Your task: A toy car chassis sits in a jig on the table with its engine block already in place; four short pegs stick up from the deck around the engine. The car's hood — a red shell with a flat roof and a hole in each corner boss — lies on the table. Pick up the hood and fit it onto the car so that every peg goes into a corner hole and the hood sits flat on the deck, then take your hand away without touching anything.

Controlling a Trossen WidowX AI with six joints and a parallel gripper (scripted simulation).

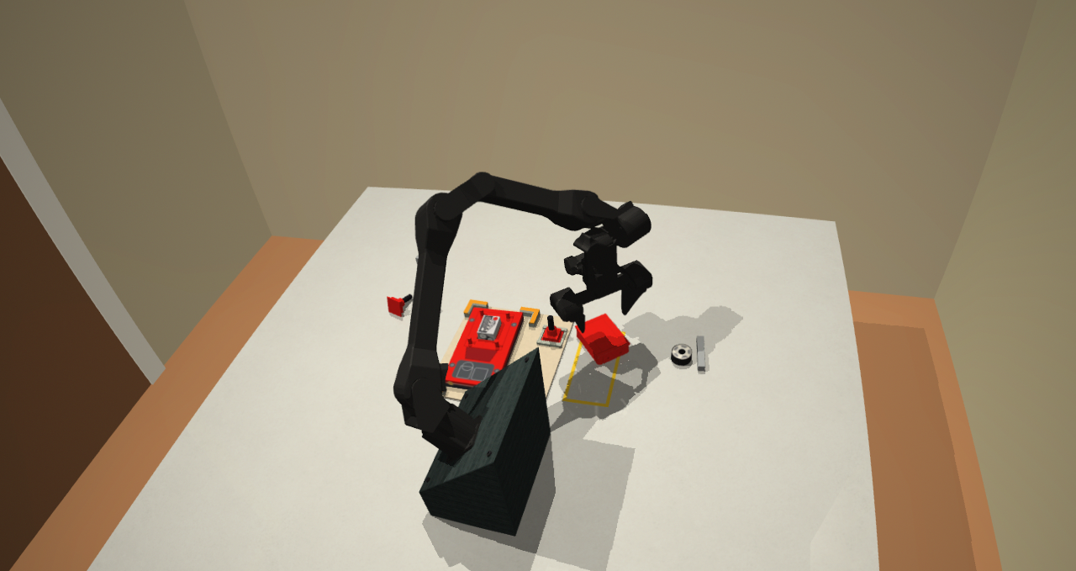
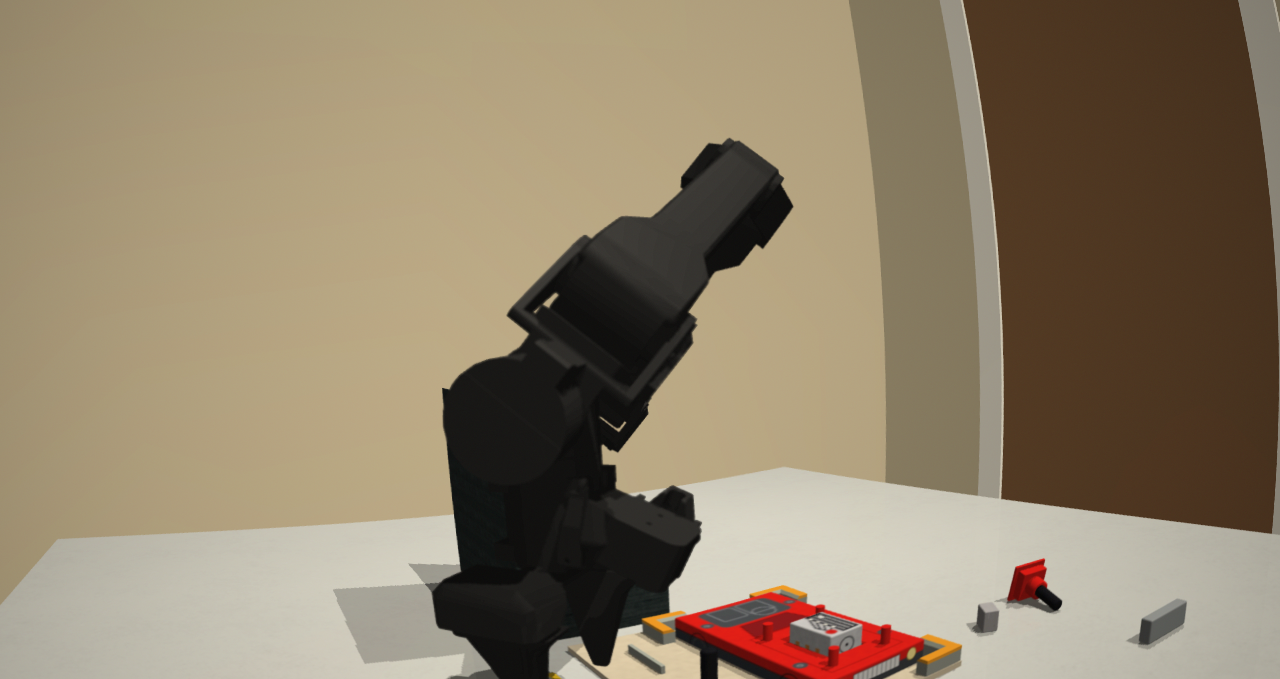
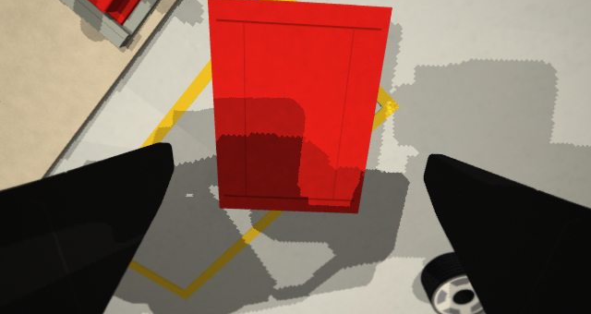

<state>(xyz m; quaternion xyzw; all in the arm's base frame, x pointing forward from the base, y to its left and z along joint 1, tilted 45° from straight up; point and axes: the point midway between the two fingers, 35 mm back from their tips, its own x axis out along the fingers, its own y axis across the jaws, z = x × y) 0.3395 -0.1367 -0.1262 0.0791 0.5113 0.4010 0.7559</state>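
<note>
Now: the red hood 4 cm below my gripper tip. The rest, counted from my gripper tip: black wheel 15 cm to the right, 5 cm below, 4 cm behind; grey engine block 23 cm to the left, 3 cm below, 1 cm ahead.
</note>
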